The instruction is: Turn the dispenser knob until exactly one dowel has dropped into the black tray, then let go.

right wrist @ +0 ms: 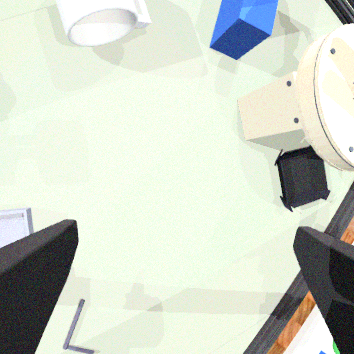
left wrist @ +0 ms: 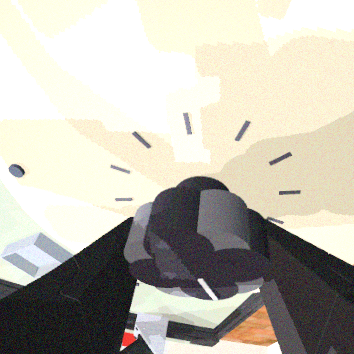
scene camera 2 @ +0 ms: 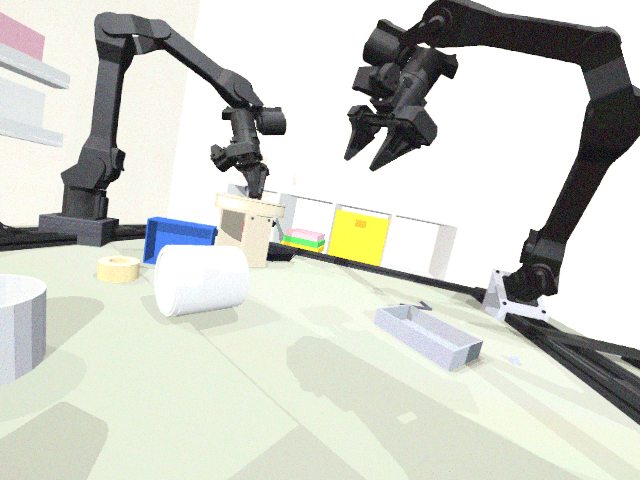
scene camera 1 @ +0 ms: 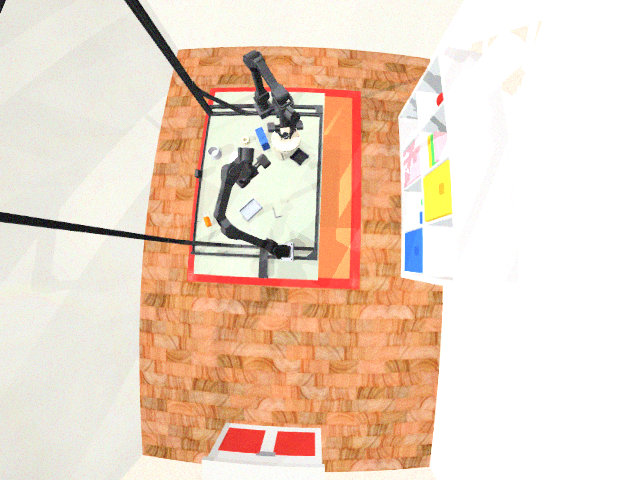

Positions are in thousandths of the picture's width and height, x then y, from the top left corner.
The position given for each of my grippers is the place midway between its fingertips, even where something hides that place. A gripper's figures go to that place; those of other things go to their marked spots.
Labels:
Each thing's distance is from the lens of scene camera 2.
my left gripper (scene camera 2: 402,414): 0.62 m
my right gripper (scene camera 2: 559,343): 0.45 m
white cylinder (scene camera 2: 295,580): 0.29 m
grey tray (scene camera 2: 702,724): 0.40 m
blue box (scene camera 2: 251,482): 0.56 m
The marked spots on the white cylinder and the blue box are 0.28 m apart.

